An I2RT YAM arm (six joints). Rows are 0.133 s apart.
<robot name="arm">
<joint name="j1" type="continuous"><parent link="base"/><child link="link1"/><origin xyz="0 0 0.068" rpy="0 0 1.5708"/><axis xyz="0 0 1"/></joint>
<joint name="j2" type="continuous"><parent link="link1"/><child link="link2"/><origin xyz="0.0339 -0.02 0.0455" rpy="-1.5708 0 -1.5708"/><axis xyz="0 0 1"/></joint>
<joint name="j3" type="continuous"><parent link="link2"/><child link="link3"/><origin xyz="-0.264 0 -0.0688" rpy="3.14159 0 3.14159"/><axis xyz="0 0 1"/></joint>
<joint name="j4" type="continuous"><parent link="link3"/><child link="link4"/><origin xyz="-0.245 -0.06 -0.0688"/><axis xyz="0 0 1"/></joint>
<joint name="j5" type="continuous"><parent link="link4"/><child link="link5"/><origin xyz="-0.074 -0.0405 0.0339" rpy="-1.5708 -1.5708 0"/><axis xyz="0 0 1"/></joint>
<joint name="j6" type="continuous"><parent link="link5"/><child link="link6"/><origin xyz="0 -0.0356 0.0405" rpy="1.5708 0 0"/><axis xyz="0 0 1"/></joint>
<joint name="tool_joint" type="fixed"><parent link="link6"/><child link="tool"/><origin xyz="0 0 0" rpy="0 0 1.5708"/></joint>
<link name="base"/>
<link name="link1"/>
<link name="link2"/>
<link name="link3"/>
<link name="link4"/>
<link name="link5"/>
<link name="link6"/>
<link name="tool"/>
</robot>
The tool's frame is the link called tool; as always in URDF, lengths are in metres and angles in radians. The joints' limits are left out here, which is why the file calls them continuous.
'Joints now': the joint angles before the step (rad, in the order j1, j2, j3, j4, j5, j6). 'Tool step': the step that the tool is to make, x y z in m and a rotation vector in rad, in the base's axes. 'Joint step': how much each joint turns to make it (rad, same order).
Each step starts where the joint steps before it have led.
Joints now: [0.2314 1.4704 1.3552 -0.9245 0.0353 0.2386]
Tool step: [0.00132 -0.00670 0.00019 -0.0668 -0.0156 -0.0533]
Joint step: [-0.0134 -0.0004 -0.0004 0.0004 0.0794 -0.0003]
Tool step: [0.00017 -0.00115 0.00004 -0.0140 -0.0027 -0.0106]
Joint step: [-0.0019 0.0000 0.0000 -0.0004 0.0167 0.0003]
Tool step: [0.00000 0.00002 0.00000 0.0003 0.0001 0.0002]
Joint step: [0.0000 0.0000 0.0000 0.0000 -0.0004 0.0000]
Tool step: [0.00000 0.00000 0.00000 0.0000 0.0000 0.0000]
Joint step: [0.0000 0.0000 0.0000 0.0000 0.0000 0.0000]
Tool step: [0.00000 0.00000 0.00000 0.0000 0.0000 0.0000]
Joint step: [0.0000 0.0000 0.0000 0.0000 0.0000 0.0000]
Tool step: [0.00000 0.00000 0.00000 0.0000 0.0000 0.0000]
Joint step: [0.0000 0.0000 0.0000 0.0000 0.0000 0.0000]
